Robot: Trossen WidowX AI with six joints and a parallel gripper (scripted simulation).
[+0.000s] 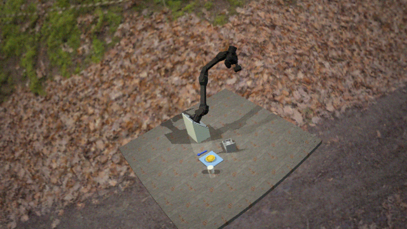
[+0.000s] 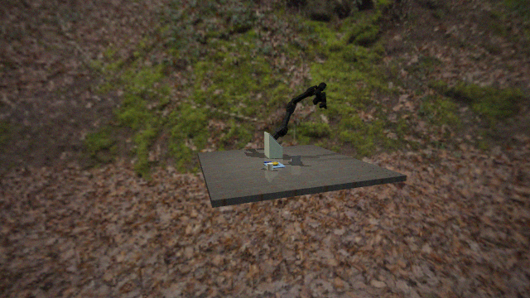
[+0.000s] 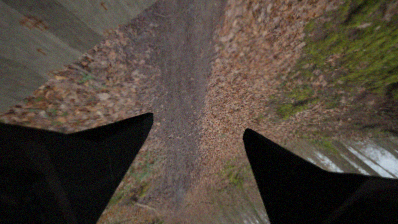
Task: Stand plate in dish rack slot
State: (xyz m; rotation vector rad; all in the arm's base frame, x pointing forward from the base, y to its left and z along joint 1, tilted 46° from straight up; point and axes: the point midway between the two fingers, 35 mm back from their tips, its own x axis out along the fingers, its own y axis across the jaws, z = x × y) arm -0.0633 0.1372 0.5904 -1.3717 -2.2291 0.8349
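My gripper tip is now 600 mm to the left of the yellow plate, 440 mm above it and 410 mm short of it. Also, from my gripper tip: blue spoon: 630 mm to the right, 450 mm below, 300 mm ahead; then light blue mat: 600 mm to the right, 450 mm below, 410 mm ahead; then dish rack: 430 mm below, 410 mm to the right, 370 mm ahead.
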